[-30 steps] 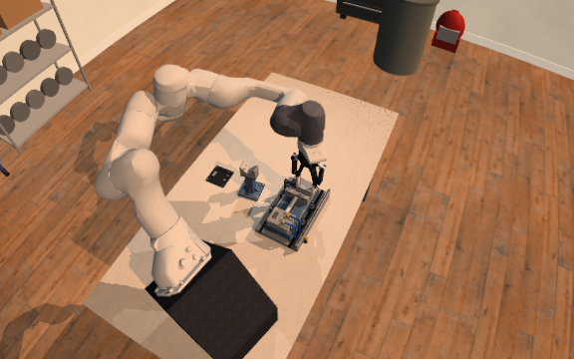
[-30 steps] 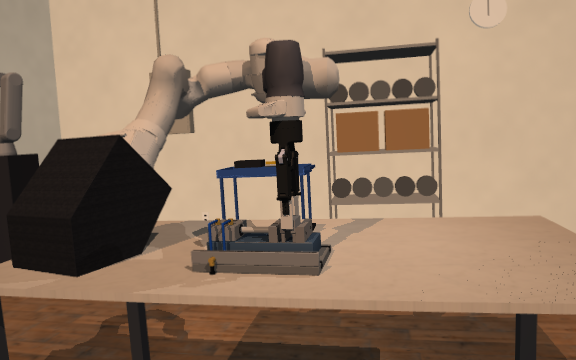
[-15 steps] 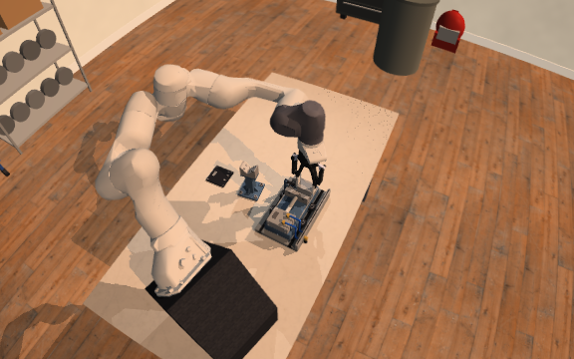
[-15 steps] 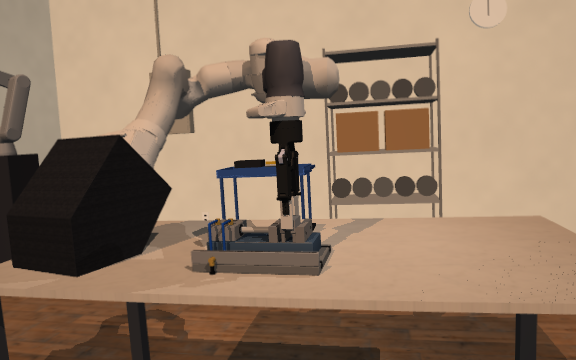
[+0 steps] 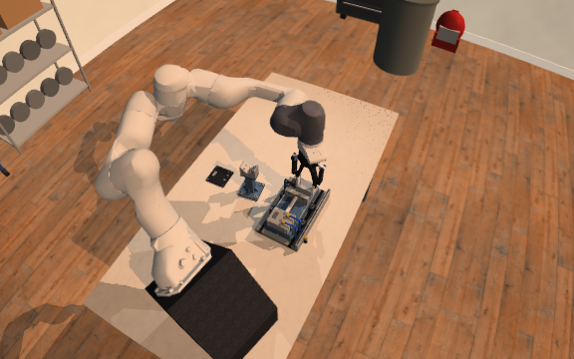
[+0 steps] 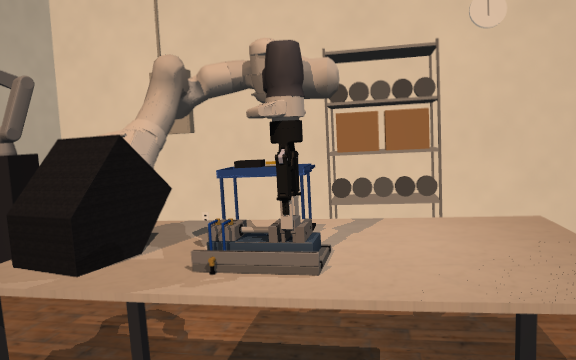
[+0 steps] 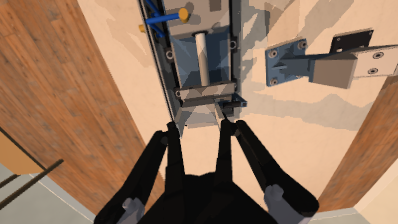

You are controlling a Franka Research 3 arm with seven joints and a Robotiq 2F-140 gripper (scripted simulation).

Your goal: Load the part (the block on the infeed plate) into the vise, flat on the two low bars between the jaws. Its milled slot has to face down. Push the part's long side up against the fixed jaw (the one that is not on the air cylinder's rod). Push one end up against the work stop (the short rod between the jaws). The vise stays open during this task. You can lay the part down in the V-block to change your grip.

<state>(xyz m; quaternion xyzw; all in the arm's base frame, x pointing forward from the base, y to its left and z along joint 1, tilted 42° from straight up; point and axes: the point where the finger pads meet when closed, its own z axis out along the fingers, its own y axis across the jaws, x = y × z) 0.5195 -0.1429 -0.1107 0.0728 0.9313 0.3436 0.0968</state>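
My hand is 30 mm above the part. Round my hand: vise (80 mm below, 70 mm behind, 30 mm to the left); dark infeed plate (390 mm to the left, 120 mm below, 30 mm behind).
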